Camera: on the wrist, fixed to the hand. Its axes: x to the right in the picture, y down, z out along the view.
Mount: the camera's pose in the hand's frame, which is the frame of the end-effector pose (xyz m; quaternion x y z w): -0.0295 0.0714 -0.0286 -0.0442 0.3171 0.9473 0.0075
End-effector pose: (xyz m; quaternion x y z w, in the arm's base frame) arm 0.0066 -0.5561 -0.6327 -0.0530 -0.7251 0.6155 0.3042
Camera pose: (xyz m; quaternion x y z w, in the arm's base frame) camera 0.0237 -0.5279 -0.7082 0.8960 -0.1140 -0.2439 0.3532
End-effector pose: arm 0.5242 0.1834 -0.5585 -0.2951 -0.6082 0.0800 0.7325
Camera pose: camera 0.5610 0.2178 -0.6237 -0.6361 0.5038 0.5741 0.1095
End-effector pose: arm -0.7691 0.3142 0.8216 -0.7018 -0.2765 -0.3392 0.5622
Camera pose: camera -0.7371 0.2707 0.7594 -0.1845 0.8560 0.2953 0.3822
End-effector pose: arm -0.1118 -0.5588 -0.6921 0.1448 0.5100 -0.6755 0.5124
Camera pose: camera -0.0484 -0.5155 -0.7220 0.6758 0.0590 0.5488 0.4885
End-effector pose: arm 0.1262 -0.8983 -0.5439 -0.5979 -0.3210 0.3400 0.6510
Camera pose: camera 0.1290 -0.9349 -0.6177 0.4452 -0.7554 -0.4155 0.2419
